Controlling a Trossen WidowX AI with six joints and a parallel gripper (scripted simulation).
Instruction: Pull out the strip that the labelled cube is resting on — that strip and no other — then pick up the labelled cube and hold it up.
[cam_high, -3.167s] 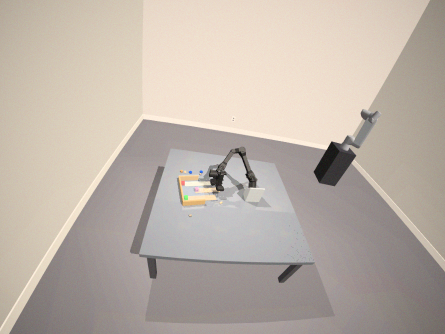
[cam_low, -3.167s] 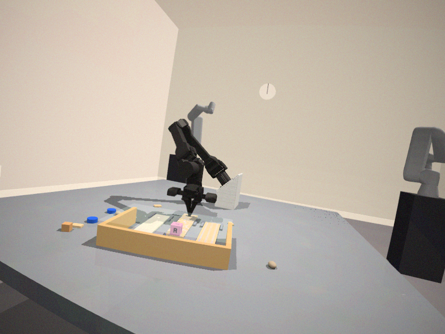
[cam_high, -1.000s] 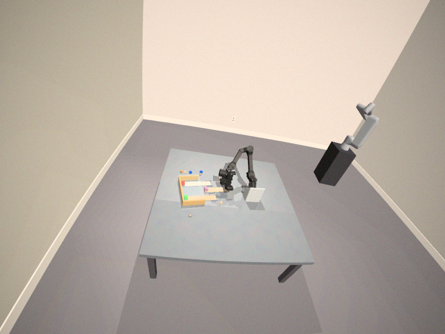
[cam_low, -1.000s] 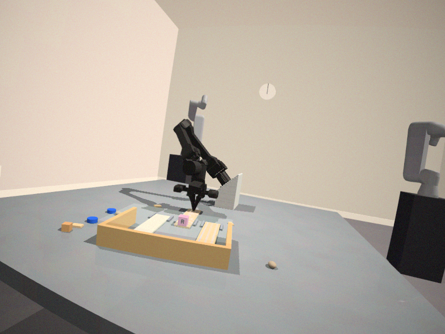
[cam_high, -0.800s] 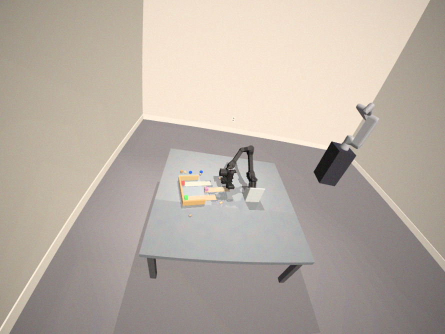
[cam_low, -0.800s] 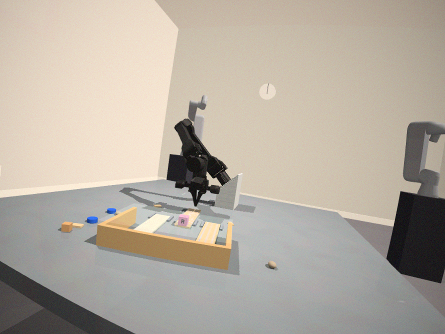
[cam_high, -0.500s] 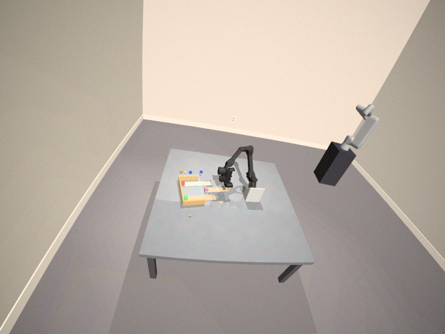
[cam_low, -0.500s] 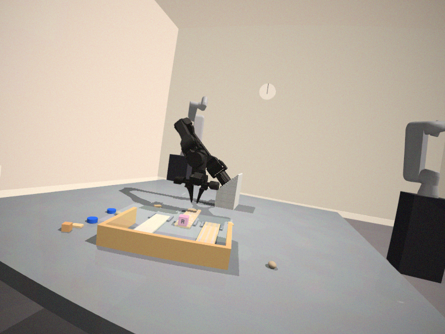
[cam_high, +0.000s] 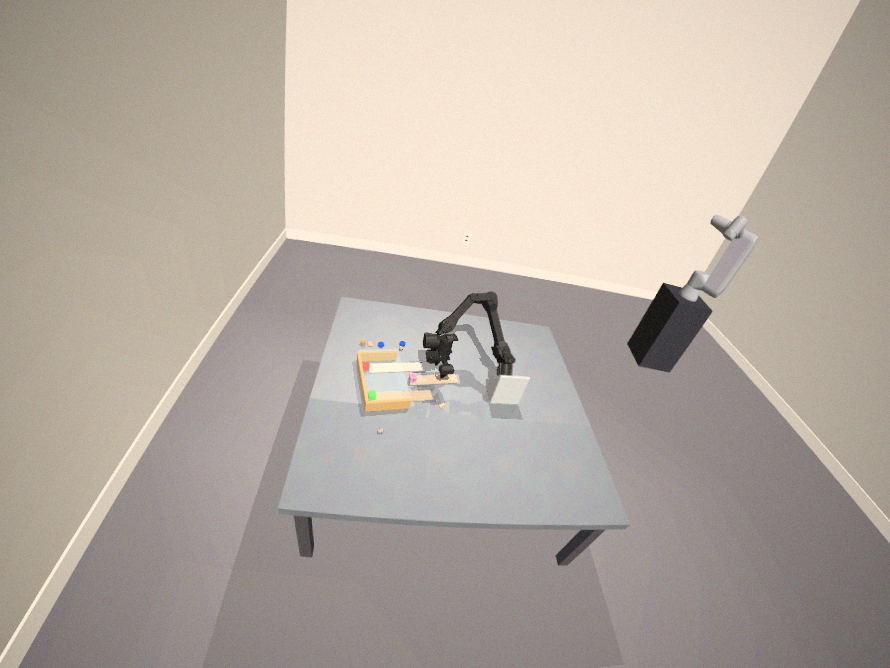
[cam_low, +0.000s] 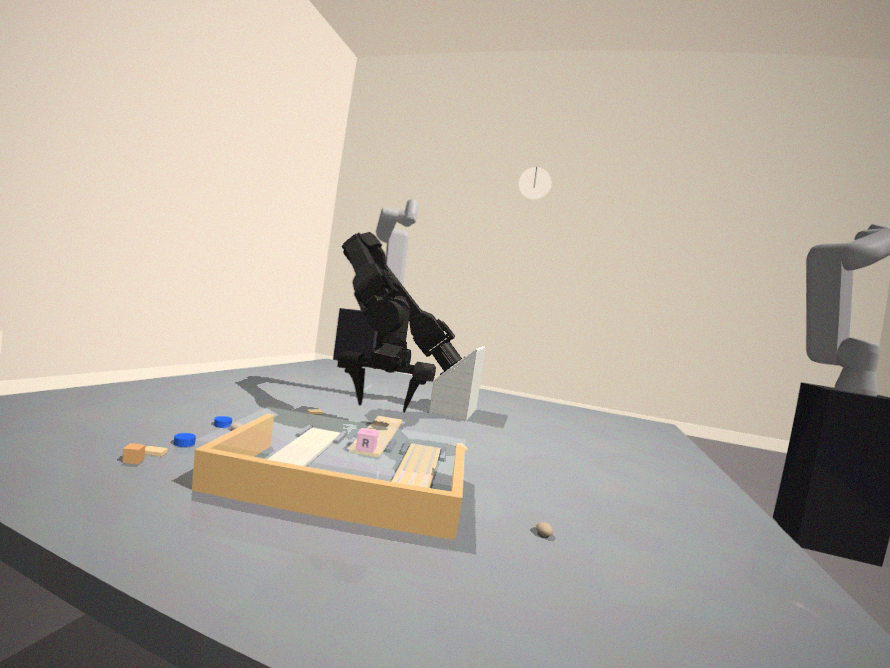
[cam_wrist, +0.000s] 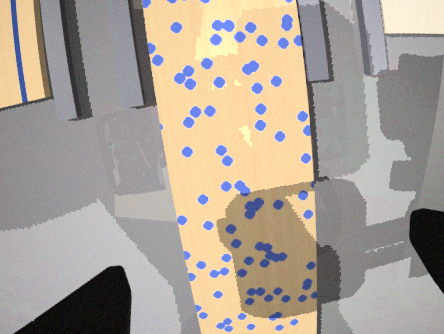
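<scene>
My gripper tip is now 20 mm short of the dotted strip, 10 mm to the right of it and 50 mm above it. From my gripper tip the other things lie so: small orange block 390 mm ahead, 150 mm to the right, 40 mm below.
</scene>
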